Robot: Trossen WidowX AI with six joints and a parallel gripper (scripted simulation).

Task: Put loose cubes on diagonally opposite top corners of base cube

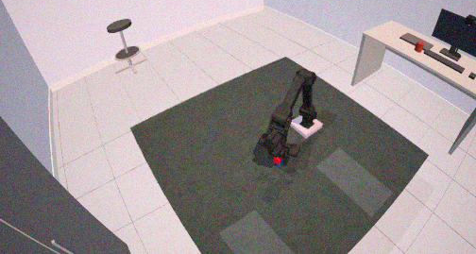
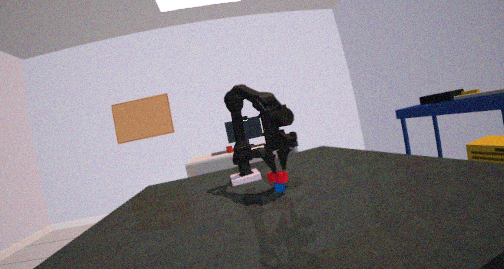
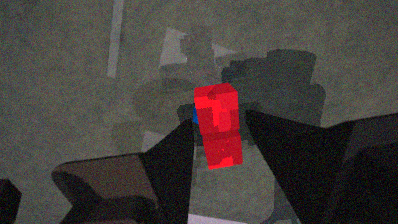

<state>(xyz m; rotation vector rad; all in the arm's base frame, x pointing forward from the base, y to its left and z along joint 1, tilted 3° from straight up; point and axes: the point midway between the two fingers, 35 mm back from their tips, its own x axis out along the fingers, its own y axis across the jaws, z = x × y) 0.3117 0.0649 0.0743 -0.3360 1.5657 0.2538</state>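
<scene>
Now: gripper tip 1 cm past the blue base cube, 1 cm to the left of it and 5 cm above it.
</scene>
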